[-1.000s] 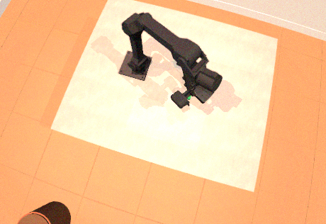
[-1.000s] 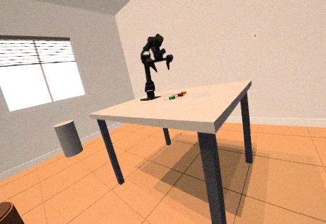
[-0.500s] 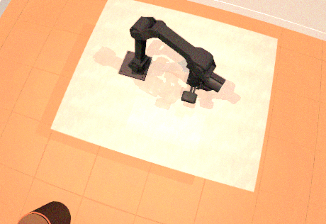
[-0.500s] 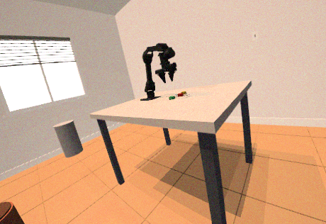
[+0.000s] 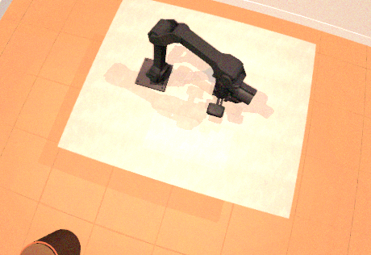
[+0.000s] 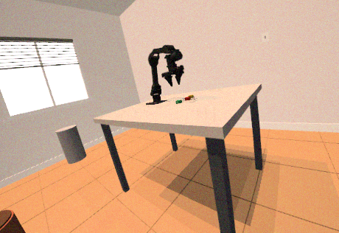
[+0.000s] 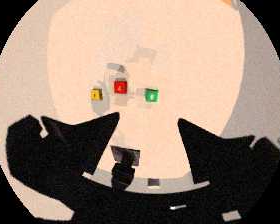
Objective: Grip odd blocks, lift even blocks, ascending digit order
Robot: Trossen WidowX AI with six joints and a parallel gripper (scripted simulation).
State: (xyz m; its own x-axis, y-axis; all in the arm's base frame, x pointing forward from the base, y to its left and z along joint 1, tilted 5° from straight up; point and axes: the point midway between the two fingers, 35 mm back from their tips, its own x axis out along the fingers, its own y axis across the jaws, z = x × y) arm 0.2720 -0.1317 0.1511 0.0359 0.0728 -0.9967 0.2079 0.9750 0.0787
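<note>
The yellow block is 3 cm ahead of my gripper tip, 16 cm to the left of it and 11 cm below it. The rest, counted from my gripper tip: red block 4 cm ahead, 7 cm to the left, 11 cm below; green block 1 cm to the right, 11 cm below.
</note>
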